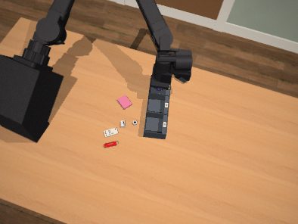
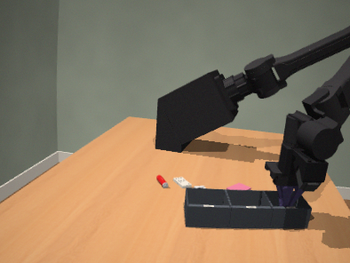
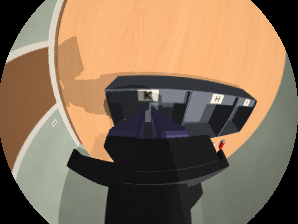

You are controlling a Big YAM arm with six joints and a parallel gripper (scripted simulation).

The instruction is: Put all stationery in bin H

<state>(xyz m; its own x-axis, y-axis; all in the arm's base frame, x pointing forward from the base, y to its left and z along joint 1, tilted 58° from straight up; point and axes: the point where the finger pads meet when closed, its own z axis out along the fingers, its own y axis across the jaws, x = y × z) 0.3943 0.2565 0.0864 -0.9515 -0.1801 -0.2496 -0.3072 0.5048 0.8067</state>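
Now: the black-and-white ring 20 mm behind my hand, 170 mm to the right of it and 20 mm below it. From my hand the other things lie so: dark three-part bin row: 30 mm ahead, 80 mm to the right; white domino-like tile: 90 mm behind, 250 mm to the right, 20 mm below; pink sticky-note pad: 100 mm behind, 110 mm to the right, 20 mm below.
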